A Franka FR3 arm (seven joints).
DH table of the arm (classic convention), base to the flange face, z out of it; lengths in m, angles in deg. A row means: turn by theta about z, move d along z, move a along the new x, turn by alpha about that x. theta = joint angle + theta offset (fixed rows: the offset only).
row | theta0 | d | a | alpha
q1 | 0 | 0.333 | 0 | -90
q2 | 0 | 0 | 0 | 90
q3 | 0 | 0.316 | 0.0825 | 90
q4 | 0 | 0 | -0.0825 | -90
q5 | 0 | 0.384 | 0 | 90
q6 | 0 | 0 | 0.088 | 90
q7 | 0 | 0.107 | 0 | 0
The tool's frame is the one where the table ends.
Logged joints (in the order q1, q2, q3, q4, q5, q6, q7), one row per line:
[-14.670, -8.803, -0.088, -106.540, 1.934, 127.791, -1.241]
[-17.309, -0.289, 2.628, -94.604, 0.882, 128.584, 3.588]
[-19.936, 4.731, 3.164, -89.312, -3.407, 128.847, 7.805]
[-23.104, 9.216, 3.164, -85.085, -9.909, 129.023, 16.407]
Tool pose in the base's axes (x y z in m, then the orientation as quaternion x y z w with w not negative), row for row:
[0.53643, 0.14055, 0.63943, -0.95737, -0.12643, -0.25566, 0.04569]
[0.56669, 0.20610, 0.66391, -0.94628, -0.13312, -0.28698, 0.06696]
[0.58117, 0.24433, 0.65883, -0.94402, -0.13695, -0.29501, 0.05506]
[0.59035, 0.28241, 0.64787, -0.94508, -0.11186, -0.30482, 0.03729]
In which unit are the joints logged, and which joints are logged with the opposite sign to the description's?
The joints are logged in degrees. Opposite sign: q1.
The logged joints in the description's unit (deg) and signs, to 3 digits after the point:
[14.670, -8.803, -0.088, -106.540, 1.934, 127.791, -1.241]
[17.309, -0.289, 2.628, -94.604, 0.882, 128.584, 3.588]
[19.936, 4.731, 3.164, -89.312, -3.407, 128.847, 7.805]
[23.104, 9.216, 3.164, -85.085, -9.909, 129.023, 16.407]

